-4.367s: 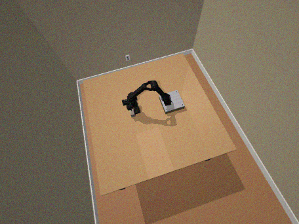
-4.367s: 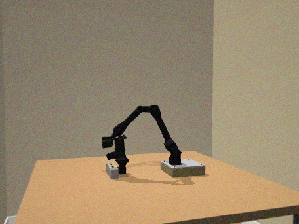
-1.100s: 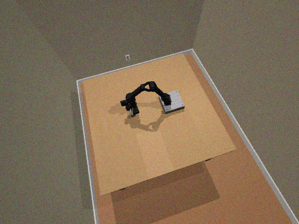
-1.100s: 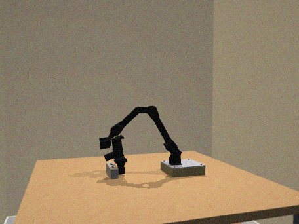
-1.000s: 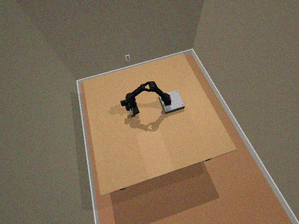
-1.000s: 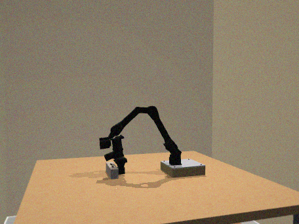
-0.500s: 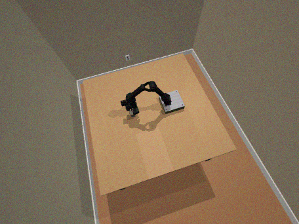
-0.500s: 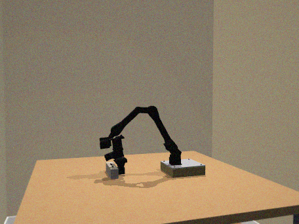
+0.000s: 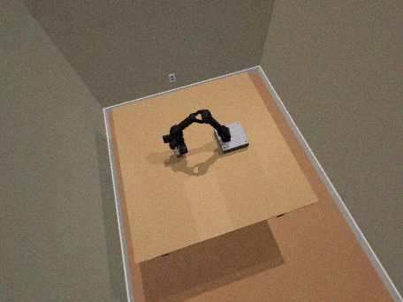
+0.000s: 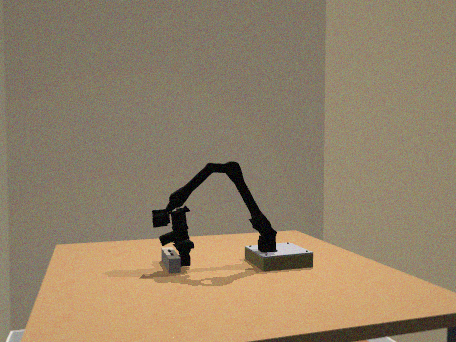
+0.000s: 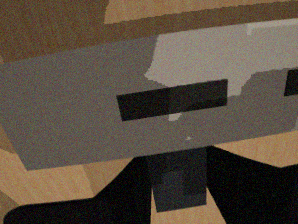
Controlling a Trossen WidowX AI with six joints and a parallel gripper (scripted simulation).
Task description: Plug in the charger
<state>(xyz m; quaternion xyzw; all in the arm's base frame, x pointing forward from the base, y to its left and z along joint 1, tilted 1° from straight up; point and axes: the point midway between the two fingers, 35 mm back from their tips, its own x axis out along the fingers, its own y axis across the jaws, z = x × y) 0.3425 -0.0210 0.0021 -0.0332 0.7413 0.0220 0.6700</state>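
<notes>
My gripper tip is now 20 mm short of the black two-prong charger and 10 mm below it.
</notes>
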